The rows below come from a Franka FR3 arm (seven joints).
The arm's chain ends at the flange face. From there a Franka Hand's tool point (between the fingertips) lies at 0.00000 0.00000 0.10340 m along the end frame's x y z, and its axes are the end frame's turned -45 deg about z.
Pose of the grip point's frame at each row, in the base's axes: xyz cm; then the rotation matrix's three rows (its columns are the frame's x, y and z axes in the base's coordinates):
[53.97 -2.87 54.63], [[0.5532 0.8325 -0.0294], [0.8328 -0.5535 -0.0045], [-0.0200 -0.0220 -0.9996]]
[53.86 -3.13 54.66], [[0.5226 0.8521 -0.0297], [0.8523 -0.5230 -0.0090], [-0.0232 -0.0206 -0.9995]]
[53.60 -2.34 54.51], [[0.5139 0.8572 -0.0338], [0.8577 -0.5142 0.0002], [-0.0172 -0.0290 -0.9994]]
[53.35 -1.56 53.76], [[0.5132 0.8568 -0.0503], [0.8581 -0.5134 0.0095], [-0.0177 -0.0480 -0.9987]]
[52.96 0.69 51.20], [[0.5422 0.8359 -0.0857], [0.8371 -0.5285 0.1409], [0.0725 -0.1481 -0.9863]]
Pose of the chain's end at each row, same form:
[54.27 -2.82 64.97], [[0.9798 0.1975 -0.0294], [0.1975 -0.9803 -0.0045], [-0.0297 -0.0014 -0.9996]]
[54.17 -3.04 64.99], [[0.9721 0.2330 -0.0297], [0.2329 -0.9725 -0.0090], [-0.0310 0.0018 -0.9995]]
[53.95 -2.34 64.84], [[0.9695 0.2427 -0.0338], [0.2429 -0.9701 0.0002], [-0.0327 -0.0083 -0.9994]]
[53.87 -1.66 64.09], [[0.9687 0.2430 -0.0503], [0.2437 -0.9698 0.0095], [-0.0465 -0.0214 -0.9987]]
[53.85 -0.77 61.40], [[0.9745 0.2077 -0.0857], [0.2182 -0.9656 0.1409], [-0.0535 -0.1560 -0.9863]]

